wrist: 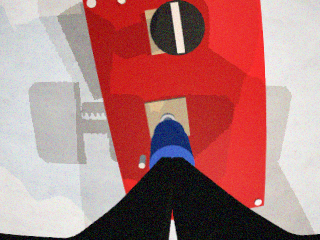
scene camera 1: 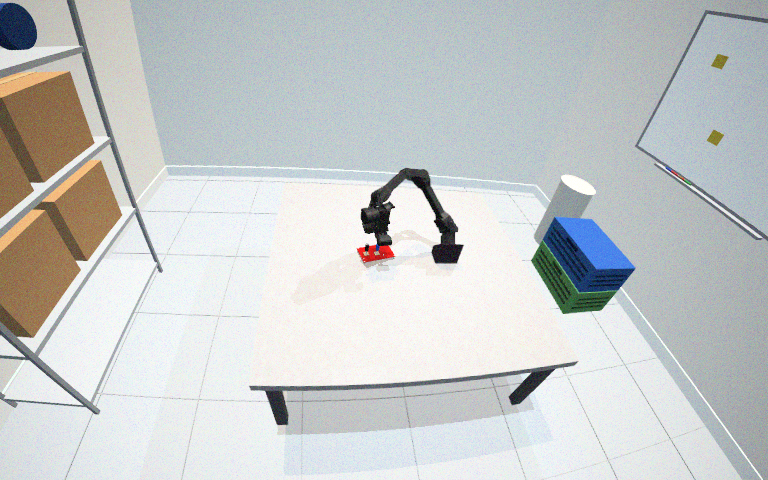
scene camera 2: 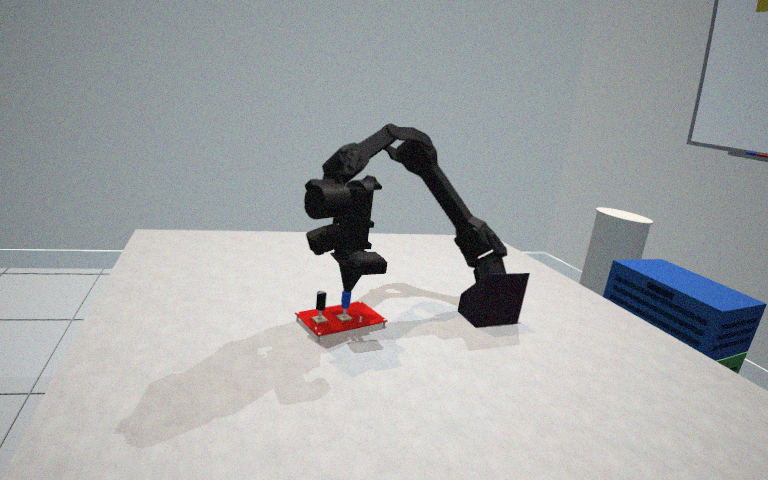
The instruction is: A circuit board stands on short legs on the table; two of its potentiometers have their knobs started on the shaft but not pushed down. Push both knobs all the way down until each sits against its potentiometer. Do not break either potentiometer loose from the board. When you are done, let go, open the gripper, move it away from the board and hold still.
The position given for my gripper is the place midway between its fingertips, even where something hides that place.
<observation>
I see my gripper (scene camera 2: 347,292) and a blue knob (wrist: 169,139).
My gripper also shows in the wrist view (wrist: 171,167).
</observation>
